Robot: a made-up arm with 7 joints. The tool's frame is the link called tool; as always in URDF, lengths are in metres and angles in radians.
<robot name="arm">
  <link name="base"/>
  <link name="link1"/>
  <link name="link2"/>
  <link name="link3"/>
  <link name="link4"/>
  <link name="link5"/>
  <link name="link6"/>
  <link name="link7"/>
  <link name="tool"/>
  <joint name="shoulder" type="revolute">
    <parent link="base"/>
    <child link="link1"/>
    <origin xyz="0.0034 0.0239 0.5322" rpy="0 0 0"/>
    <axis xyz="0 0 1"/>
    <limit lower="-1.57" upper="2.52"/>
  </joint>
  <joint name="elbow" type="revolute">
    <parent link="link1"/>
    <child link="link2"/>
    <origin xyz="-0.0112 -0.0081 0.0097" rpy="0 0 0"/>
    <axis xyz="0 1 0"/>
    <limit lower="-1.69" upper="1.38"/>
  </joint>
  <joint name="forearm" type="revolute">
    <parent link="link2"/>
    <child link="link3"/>
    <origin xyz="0.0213 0.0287 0.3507" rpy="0 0 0"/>
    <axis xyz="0 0 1"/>
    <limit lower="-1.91" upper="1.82"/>
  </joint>
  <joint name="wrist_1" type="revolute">
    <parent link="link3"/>
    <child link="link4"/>
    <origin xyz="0.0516 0.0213 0.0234" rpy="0 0 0"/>
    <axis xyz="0 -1 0"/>
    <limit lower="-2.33" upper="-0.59"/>
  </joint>
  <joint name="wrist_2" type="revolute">
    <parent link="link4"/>
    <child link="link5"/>
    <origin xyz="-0.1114 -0.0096 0.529" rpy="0 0 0"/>
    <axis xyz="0 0 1"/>
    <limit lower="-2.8" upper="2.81"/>
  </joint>
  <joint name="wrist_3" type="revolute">
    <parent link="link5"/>
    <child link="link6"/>
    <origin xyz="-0.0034 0.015 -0.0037" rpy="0 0 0"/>
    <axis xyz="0 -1 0"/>
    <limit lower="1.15" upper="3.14"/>
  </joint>
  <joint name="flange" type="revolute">
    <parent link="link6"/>
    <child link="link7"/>
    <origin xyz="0.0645 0.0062 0.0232" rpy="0 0 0"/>
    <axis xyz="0 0 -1"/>
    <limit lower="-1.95" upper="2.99"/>
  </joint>
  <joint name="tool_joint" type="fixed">
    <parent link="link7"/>
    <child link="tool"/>
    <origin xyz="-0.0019 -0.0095 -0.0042" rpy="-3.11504 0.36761 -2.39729"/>
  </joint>
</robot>
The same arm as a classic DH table. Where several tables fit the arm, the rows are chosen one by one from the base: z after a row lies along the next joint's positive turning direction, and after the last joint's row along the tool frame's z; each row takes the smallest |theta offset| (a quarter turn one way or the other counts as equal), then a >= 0, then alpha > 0; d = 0 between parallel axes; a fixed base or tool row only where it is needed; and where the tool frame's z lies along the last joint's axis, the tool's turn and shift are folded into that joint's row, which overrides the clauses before.
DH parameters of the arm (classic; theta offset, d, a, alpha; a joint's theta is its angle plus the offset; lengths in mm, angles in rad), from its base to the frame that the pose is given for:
base (fixed): 1.4295 0.0 24.1 0.0000
shoulder: -1.4295 541.9 -11.2 -1.5708
elbow: 0.0000 20.6 21.3 1.5708
forearm: 0.0000 374.1 51.6 1.5708
wrist_1: 0.0000 -11.7 -111.4 -1.5708
wrist_2: 0.0000 525.3 -3.4 1.5708
wrist_3: 0.0000 -21.2 64.5 1.5708
flange: 0.9003 0.1 6.3 0.3685
tool (fixed): 1.5020 -20.5 0.0 0.0000
Joint limits (rad, base to tool): -1.5700..2.5200 -1.6900..1.3800 -1.9100..1.8200 -2.3300..-0.5900 -2.8000..2.8100 1.1500..3.1400 -1.9500..2.9900

